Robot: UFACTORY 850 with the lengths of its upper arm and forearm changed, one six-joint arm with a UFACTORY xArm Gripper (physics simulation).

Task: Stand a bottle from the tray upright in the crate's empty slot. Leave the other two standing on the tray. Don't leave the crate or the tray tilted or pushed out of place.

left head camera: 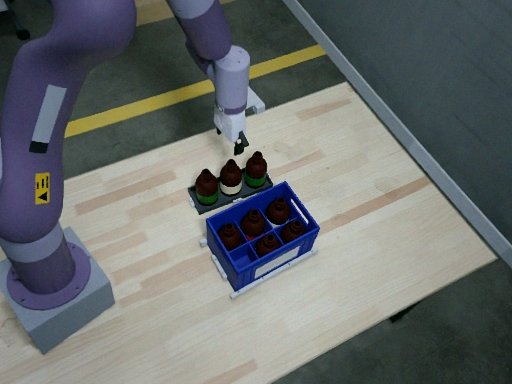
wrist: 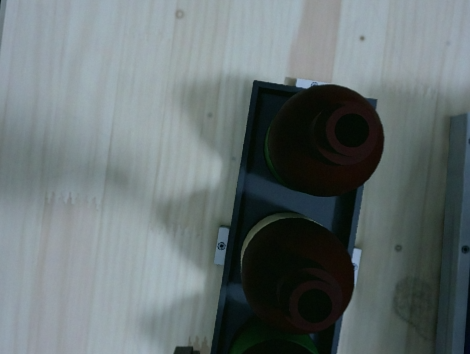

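Observation:
A green-labelled bottle (left head camera: 207, 190), a cream-labelled bottle (left head camera: 231, 178) (wrist: 295, 265) and another green-labelled bottle (left head camera: 256, 170) (wrist: 300, 170) stand upright in the dark tray (left head camera: 223, 205) (wrist: 247, 125). The first also shows in part at the wrist view's bottom edge. The blue crate (left head camera: 225, 256) stands level beside the tray and holds several brown bottles. Its empty slot (left head camera: 243, 256) is the near-left one in the head view. My gripper (left head camera: 240, 144) is open and empty, above and behind the tray's bottles. One dark fingertip shows at the bottom of the wrist view.
Light rails (left head camera: 275, 274) run along the crate's base on the table (left head camera: 360, 240). Small light blocks (wrist: 221, 245) sit against the tray's sides. A grey strip (wrist: 450, 250) stands right of the tray in the wrist view. A grey wall (left head camera: 440, 75) rises beyond the table.

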